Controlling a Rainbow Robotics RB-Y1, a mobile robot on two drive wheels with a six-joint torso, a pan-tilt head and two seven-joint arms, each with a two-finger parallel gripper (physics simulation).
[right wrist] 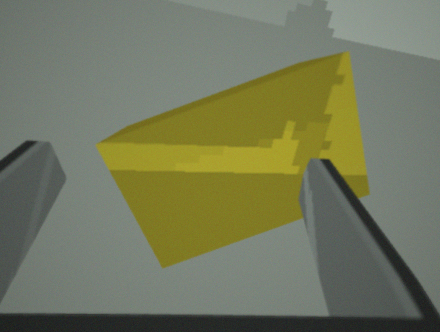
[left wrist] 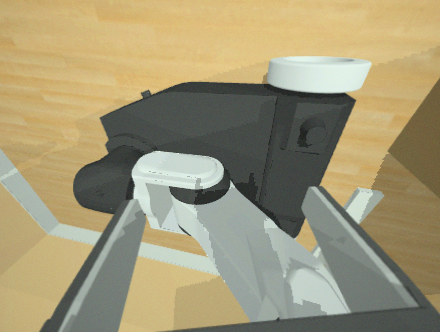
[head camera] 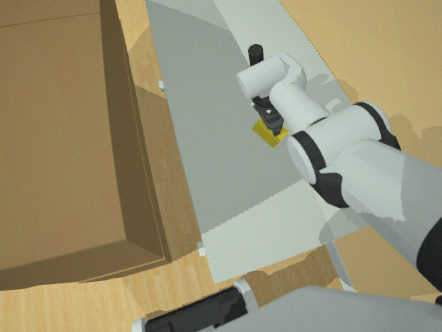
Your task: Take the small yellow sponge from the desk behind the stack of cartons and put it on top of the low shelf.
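Pixels of known places: left gripper, between the fingertips: [left wrist: 224, 203]; right gripper, between the fingertips: [right wrist: 185, 167] [head camera: 269, 121]; robot's base, origin of its link: [head camera: 196, 315].
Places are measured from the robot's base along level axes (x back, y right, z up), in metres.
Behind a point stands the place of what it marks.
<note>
The small yellow sponge [head camera: 264, 134] {y 0.391, x -0.545, z 0.750 m} [right wrist: 215, 210] {y 0.402, x -0.564, z 0.770 m} lies on the grey desk [head camera: 215, 175] {y 0.191, x -0.467, z 0.721 m} [right wrist: 60, 75] {y 0.446, x -0.657, z 0.721 m}, partly hidden under my right gripper in the head view. My right gripper [head camera: 276, 133] [right wrist: 185, 167] {y 0.419, x -0.579, z 0.769 m} is open and empty, close over the sponge. In the right wrist view, the finger at the right overlaps the sponge's right part, while the finger at the left stands apart from it. My left gripper [left wrist: 224, 203] {y -0.244, x 0.128, z 0.510 m} is open and empty, above part of the robot's own body. The stack of cartons [head camera: 55, 140] {y -0.095, x -0.452, z 1.081 m} stands left of the desk. The low shelf cannot be made out.
A narrow strip of wooden floor [head camera: 165, 165] {y 0.094, x -0.887, z 0.001 m} lies between the cartons and the desk. The robot's dark base [left wrist: 215, 120] {y -0.162, x 0.213, z 0.170 m} and white wheel [left wrist: 320, 77] show in the left wrist view, with a white frame bar [left wrist: 175, 254] {y 0.851, x 0.542, z 0.032 m} nearby. Part of the robot's body crosses the head view's bottom.
</note>
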